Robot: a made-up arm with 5 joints. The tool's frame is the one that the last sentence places.
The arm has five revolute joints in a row. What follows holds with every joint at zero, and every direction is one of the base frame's. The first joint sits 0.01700 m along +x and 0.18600 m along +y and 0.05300 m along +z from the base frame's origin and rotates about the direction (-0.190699, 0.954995, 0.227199). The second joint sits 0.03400 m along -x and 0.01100 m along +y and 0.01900 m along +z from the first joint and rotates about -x. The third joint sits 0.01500 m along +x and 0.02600 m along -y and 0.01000 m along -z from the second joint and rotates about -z. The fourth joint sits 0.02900 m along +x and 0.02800 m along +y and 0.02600 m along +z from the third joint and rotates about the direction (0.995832, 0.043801, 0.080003). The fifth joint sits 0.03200 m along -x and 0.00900 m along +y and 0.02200 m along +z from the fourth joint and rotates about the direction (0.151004, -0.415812, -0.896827). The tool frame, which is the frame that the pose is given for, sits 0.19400 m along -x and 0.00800 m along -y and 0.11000 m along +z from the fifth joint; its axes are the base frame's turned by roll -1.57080, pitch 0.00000 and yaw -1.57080 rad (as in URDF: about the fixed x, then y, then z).
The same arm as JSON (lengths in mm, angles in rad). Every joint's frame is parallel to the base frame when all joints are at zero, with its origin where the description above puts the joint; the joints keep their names.
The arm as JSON. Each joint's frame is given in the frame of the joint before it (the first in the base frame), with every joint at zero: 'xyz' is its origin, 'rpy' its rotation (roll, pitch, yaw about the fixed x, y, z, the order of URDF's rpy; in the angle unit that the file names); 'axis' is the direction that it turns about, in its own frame. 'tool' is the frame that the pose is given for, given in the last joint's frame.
{"units": {"length": "mm", "angle": "rad"}, "joints": [
  {"name": "joint 1", "type": "revolute", "origin": {"xyz": [17.0, 186.0, 53.0], "rpy": [0.0, 0.0, 0.0]}, "axis": [-0.190699, 0.954995, 0.227199]},
  {"name": "joint 2", "type": "revolute", "origin": {"xyz": [-34.0, 11.0, 19.0], "rpy": [0.0, 0.0, 0.0]}, "axis": "-x"},
  {"name": "joint 3", "type": "revolute", "origin": {"xyz": [15.0, -26.0, -10.0], "rpy": [0.0, 0.0, 0.0]}, "axis": "-z"},
  {"name": "joint 4", "type": "revolute", "origin": {"xyz": [29.0, 28.0, 26.0], "rpy": [0.0, 0.0, 0.0]}, "axis": [0.995832, 0.043801, 0.080003]},
  {"name": "joint 5", "type": "revolute", "origin": {"xyz": [-32.0, 9.0, 22.0], "rpy": [0.0, 0.0, 0.0]}, "axis": [0.151004, -0.415812, -0.896827]}
], "tool": {"origin": {"xyz": [-194.0, -8.0, 110.0], "rpy": [-1.5708, 0.0, -1.5708]}}}

